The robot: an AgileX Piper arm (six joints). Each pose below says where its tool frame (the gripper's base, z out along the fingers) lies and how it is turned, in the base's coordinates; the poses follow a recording.
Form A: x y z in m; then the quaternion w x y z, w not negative.
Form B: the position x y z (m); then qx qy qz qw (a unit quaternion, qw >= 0). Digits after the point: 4 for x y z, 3 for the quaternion.
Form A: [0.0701 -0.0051 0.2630 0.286 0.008 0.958 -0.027]
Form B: [0.0701 -0.0051 0.2630 0.008 0.958 -0.027 0.286]
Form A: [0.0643 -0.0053 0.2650 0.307 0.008 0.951 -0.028]
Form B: [0.0643 -0.0053 0.2650 0.008 0.951 -0.028 0.307]
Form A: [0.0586 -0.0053 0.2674 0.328 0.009 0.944 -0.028]
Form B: [0.0586 -0.0053 0.2674 0.009 0.944 -0.028 0.328]
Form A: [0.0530 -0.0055 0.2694 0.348 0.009 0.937 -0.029]
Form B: [0.0530 -0.0055 0.2694 0.009 0.937 -0.029 0.348]
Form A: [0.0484 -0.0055 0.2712 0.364 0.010 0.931 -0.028]
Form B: [0.0484 -0.0055 0.2712 0.010 0.931 -0.028 0.364]
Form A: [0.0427 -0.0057 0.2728 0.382 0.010 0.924 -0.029]
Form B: [0.0427 -0.0057 0.2728 0.010 0.924 -0.029 0.382]
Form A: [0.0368 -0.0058 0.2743 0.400 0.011 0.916 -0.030]
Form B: [0.0368 -0.0058 0.2743 0.011 0.916 -0.030 0.400]
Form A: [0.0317 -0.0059 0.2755 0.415 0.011 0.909 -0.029]
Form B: [0.0317 -0.0059 0.2755 0.011 0.909 -0.029 0.415]
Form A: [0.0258 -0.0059 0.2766 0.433 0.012 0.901 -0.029]
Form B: [0.0258 -0.0059 0.2766 0.012 0.901 -0.029 0.433]
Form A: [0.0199 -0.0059 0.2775 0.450 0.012 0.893 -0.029]
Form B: [0.0199 -0.0059 0.2775 0.012 0.893 -0.029 0.450]
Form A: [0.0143 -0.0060 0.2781 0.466 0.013 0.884 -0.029]
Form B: [0.0143 -0.0060 0.2781 0.013 0.884 -0.029 0.466]
